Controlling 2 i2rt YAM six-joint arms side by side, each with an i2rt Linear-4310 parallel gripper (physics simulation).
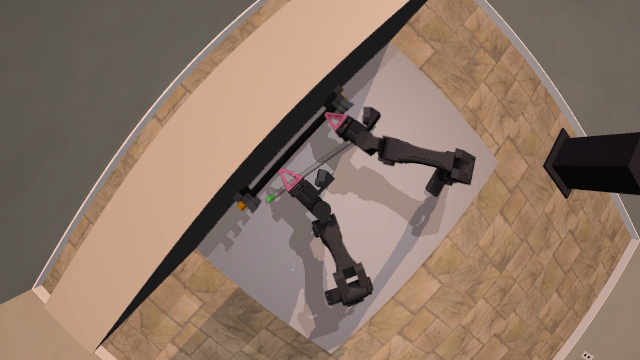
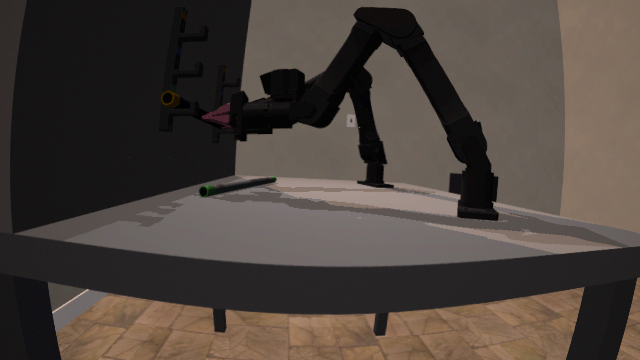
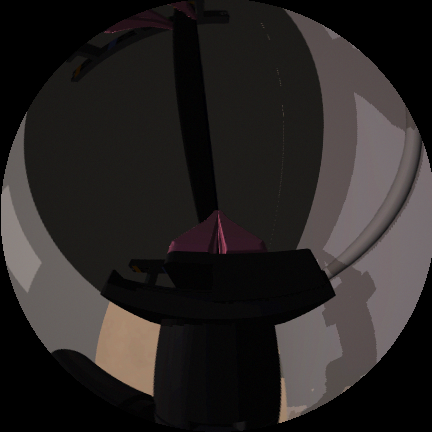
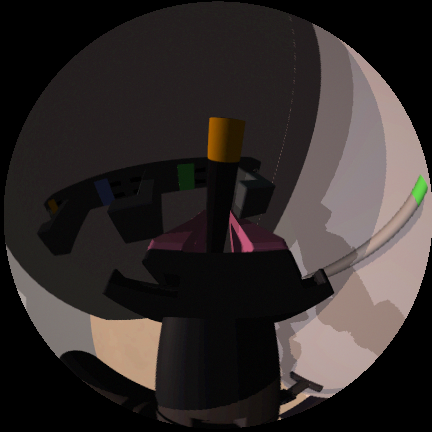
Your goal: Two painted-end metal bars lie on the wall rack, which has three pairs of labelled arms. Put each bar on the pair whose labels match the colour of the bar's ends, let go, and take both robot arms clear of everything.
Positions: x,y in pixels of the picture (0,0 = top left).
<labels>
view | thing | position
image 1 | orange-ended black bar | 319,121
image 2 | left gripper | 202,118
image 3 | left gripper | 217,214
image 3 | orange-ended black bar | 189,86
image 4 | right gripper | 217,214
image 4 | orange-ended black bar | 225,135
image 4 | dark wall panel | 148,98
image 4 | rack upright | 134,193
</labels>
